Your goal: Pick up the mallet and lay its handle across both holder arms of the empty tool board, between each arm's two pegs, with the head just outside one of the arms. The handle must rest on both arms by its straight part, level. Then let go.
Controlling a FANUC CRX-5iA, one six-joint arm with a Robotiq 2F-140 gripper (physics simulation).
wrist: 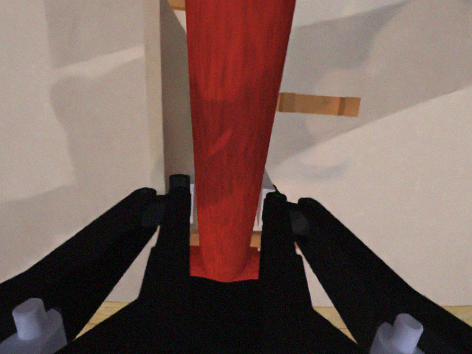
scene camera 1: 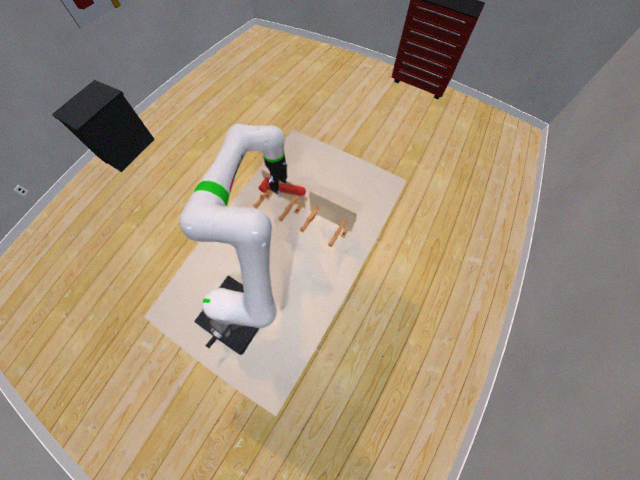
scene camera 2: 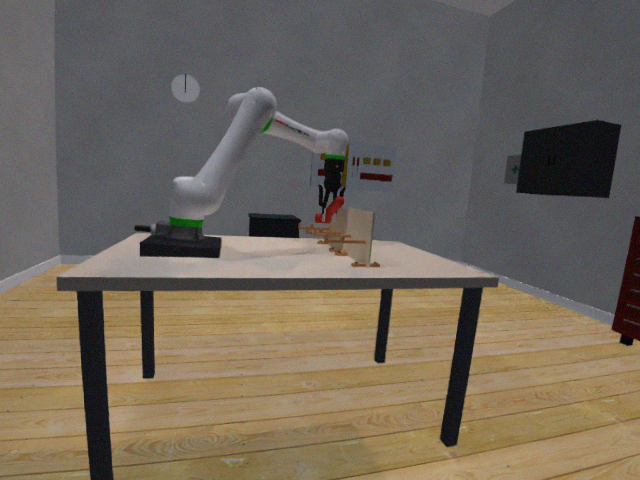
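Pixels of known places: gripper, fingertip midpoint: (scene camera 1: pixel 281 192) (scene camera 2: pixel 328 221); arm's base at its link origin: (scene camera 2: pixel 185 239).
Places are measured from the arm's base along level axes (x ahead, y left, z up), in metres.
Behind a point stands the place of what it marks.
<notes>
My gripper (scene camera 1: pixel 274 187) @[x 0.618, y 0.178, z 0.085 m] (scene camera 2: pixel 331 205) (wrist: pixel 228 176) @[x 0.618, y 0.178, z 0.085 m] is shut on the red mallet (scene camera 1: pixel 294 190) @[x 0.616, y 0.077, z 0.196 m] (scene camera 2: pixel 334 206) @[x 0.616, y 0.067, z 0.165 m] (wrist: pixel 232 110) @[x 0.627, y 0.119, z 0.183 m], around the handle close to the head. The mallet is over the left tool board in scene camera 1, the farther one in scene camera 2, its handle roughly along the board. In scene camera 2 the handle looks slanted, head end lower. That board's arms (scene camera 1: pixel 287 208) @[x 0.573, y 0.104, z 0.059 m] (wrist: pixel 320 105) @[x 0.534, y 0.103, z 0.044 m] stick out below the mallet; no tool shows on them. The head appears slightly above the arms in scene camera 2; contact and peg alignment cannot be told.
A second upright board (scene camera 1: pixel 330 207) @[x 0.681, y -0.089, z 0.105 m] (scene camera 2: pixel 360 232) @[x 0.685, y -0.125, z 0.079 m] stands beside the first, with two wooden arms and no tool showing on it. Both stand on the pale table (scene camera 1: pixel 170 304) @[x -0.174, y 0.314, z -0.042 m] (scene camera 2: pixel 279 282) @[x 0.356, y -0.387, z -0.056 m]. The robot's black base plate (scene camera 1: pixel 240 338) @[x -0.068, y -0.102, z 0.005 m] (scene camera 2: pixel 180 248) @[x 0.011, y -0.135, z -0.010 m] is on the same table.
</notes>
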